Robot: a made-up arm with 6 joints.
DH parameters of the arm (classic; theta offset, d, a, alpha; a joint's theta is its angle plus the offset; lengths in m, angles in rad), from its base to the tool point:
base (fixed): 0.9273 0 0.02 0
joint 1: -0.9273 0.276 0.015 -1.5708
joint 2: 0.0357 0 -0.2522 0
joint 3: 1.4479 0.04 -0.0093 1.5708
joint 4: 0 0.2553 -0.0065 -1.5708
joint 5: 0 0.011 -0.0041 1.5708
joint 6: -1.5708 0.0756 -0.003 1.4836
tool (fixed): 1.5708 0.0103 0 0
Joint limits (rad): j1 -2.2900..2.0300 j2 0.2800..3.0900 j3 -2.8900..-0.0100 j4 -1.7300..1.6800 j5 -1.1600..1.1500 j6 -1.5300..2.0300
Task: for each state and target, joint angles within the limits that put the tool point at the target. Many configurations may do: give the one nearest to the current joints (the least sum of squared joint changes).
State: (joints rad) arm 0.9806 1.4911 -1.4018 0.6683 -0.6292 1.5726
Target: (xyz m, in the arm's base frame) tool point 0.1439 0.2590 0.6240
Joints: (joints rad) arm 1.0542 1.3755 -1.4294 0.6554 -0.6393 1.5709
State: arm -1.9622 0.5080 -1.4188 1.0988 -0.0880 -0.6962
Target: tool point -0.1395 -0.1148 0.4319
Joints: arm -2.2900 1.0734 -0.6602 1.5720 -0.7738 -0.5919
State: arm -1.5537 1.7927 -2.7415 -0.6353 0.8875 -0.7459
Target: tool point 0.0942 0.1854 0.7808
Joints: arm -1.8860 0.9687 -2.8501 -0.5605 1.1500 -0.8021
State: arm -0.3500 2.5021 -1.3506 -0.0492 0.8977 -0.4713
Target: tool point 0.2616 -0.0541 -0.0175
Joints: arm -0.4888 3.0062 -1.4086 -0.0715 0.7989 -0.4560
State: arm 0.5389 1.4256 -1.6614 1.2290 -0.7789 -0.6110
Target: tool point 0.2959 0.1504 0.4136
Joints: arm 0.5212 1.6061 -0.9951 1.3786 -0.8172 -0.5925
